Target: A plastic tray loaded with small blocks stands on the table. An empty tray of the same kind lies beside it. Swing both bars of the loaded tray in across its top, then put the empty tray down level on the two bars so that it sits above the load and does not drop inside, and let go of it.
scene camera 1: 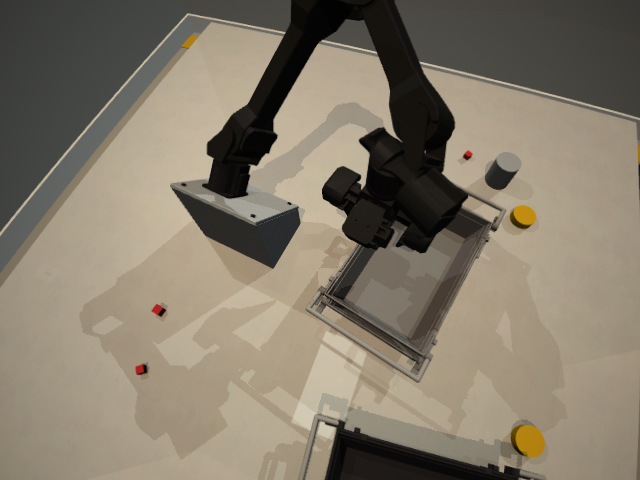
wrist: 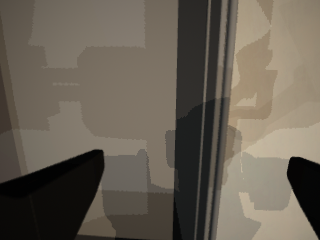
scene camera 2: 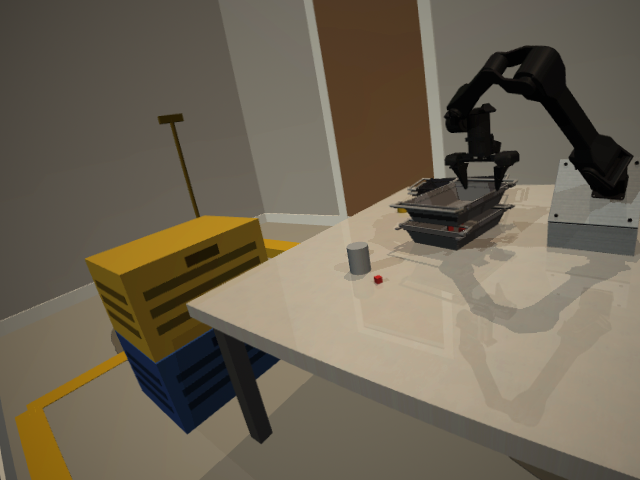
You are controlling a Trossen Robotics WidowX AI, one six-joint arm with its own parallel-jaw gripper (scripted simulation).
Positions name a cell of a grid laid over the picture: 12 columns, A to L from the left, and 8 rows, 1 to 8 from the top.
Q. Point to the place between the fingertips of my gripper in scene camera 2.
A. J4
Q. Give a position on an empty tray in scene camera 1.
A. At H5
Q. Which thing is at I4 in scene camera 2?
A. An empty tray.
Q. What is my gripper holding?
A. Nothing.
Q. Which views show my gripper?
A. Scene camera 1, the wrist view and scene camera 2: all of them.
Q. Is my gripper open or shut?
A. Open.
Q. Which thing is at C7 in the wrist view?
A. My gripper.
